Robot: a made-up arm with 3 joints. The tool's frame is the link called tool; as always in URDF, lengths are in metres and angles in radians.
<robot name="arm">
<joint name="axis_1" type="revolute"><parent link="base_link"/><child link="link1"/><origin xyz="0.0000 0.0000 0.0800" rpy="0.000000 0.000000 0.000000"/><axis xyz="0 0 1"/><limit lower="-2.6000" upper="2.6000"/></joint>
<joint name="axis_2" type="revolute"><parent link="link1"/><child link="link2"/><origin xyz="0.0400 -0.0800 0.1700" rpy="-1.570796 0.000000 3.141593"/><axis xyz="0 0 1"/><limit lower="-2.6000" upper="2.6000"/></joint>
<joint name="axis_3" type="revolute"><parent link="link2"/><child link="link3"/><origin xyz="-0.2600 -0.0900 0.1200" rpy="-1.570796 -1.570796 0.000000"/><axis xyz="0 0 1"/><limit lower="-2.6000" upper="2.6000"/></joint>
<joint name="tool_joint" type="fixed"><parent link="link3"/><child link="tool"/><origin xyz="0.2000 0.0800 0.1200" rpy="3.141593 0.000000 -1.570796"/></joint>
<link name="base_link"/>
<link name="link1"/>
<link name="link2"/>
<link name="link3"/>
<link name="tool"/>
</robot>
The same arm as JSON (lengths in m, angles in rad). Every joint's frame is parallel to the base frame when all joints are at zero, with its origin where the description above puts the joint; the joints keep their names.
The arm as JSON. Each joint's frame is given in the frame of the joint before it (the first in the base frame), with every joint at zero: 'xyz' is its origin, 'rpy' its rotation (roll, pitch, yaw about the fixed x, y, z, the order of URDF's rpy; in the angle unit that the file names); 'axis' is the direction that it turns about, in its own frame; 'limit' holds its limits. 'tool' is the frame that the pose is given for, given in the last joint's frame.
{"units": {"length": "m", "angle": "rad"}, "joints": [{"name": "axis_1", "type": "revolute", "origin": {"xyz": [0.0, 0.0, 0.08], "rpy": [0.0, 0.0, 0.0]}, "axis": [0.0, 0.0, 1.0], "limit": {"lower": -2.6, "upper": 2.6}}, {"name": "axis_2", "type": "revolute", "origin": {"xyz": [0.04, -0.08, 0.17], "rpy": [0.0, 0.0, 0.0]}, "axis": [0.0, -1.0, 0.0], "limit": {"lower": -2.6, "upper": 2.6}}, {"name": "axis_3", "type": "revolute", "origin": {"xyz": [0.26, -0.12, 0.09], "rpy": [0.0, 0.0, 0.0]}, "axis": [0.0, 0.0, -1.0], "limit": {"lower": -2.6, "upper": 2.6}}], "tool": {"origin": {"xyz": [-0.08, -0.2, -0.12], "rpy": [0.0, 0.0, 0.0]}}}
